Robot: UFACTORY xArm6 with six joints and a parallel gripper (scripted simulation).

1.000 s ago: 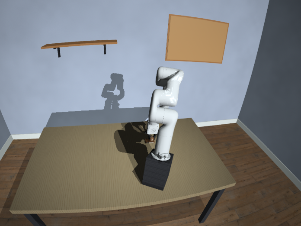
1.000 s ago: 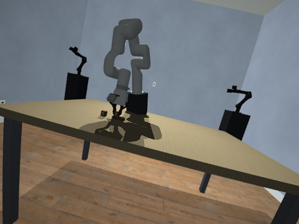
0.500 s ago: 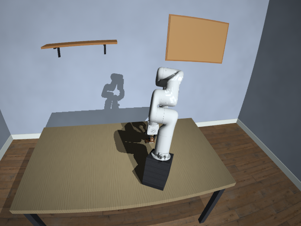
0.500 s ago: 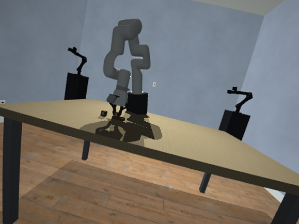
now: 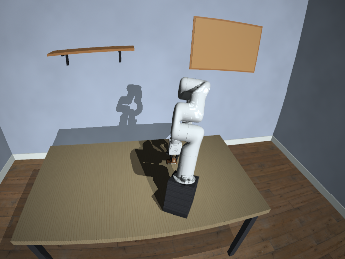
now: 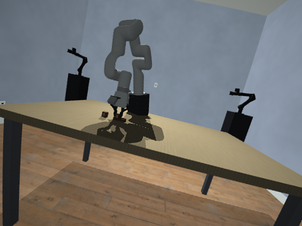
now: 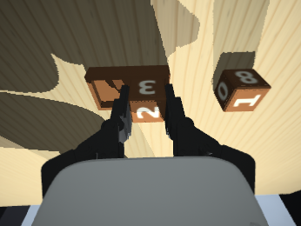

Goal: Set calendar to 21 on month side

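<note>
The brown wooden tray is 30 mm below my hand and 20 mm to the left of it.
</note>
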